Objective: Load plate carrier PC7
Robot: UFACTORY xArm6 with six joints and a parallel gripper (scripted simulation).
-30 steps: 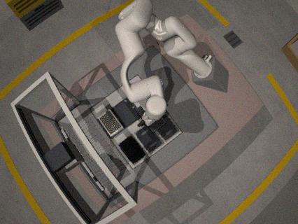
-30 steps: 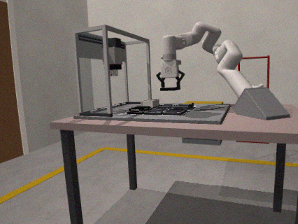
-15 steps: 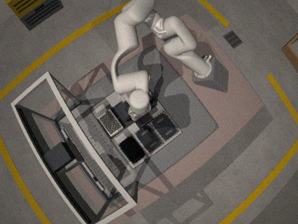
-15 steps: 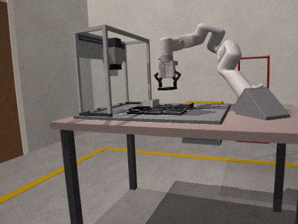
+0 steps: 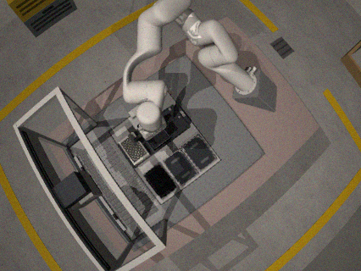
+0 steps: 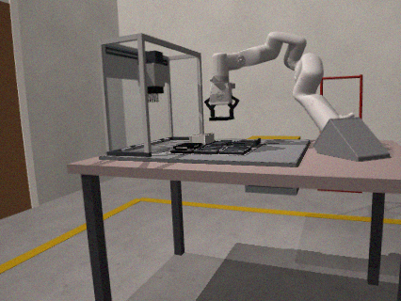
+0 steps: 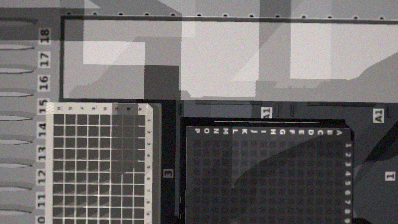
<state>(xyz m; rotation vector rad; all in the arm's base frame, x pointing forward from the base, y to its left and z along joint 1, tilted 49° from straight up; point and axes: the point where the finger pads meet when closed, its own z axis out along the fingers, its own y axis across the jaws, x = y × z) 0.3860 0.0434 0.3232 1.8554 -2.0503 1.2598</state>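
Right now the plate carrier PC7 is 1 cm to the right of my hand and 12 cm below it. The rest, counted from my hand: black 96-well plate 15 cm ahead, 14 cm to the left, 12 cm below; pale well plate 10 cm ahead, 4 cm to the right, 11 cm below; A1 mark 2 cm behind, 12 cm to the left, 13 cm below.
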